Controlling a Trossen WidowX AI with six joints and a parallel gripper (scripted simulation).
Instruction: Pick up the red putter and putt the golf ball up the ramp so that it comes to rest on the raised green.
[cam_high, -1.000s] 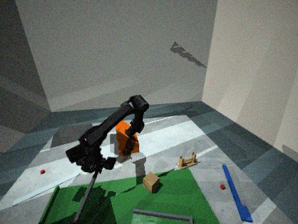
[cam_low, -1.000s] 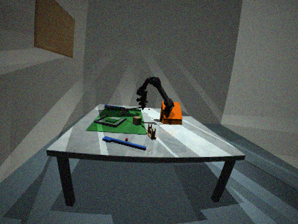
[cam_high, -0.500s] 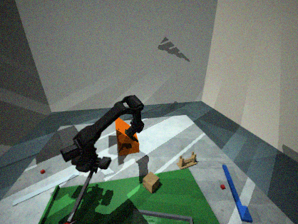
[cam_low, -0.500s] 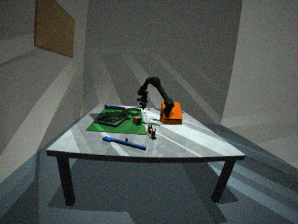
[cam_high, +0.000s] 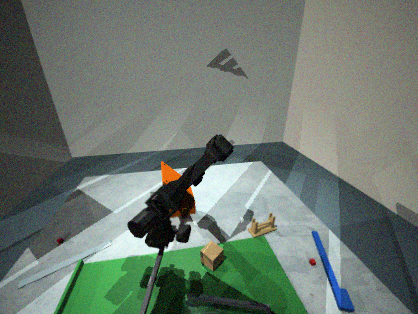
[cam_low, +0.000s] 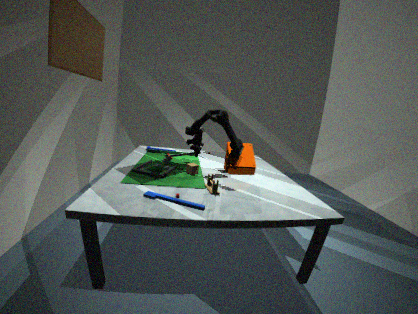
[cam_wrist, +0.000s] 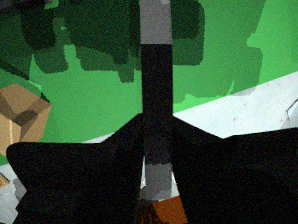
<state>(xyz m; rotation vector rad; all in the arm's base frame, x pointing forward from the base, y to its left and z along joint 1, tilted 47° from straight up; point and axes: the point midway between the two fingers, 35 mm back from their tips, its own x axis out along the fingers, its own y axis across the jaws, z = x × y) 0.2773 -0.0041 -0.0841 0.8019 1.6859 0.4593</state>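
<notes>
My gripper tip is 110 mm short of the red putter and 30 mm to the left of it. The rest, counted from my gripper tip: tan cube 30 mm ahead, 170 mm to the left, 40 mm below; then white golf ball 240 mm ahead, 10 mm to the left, 50 mm below; then green mat 200 mm ahead, 50 mm to the left, 70 mm below.
</notes>
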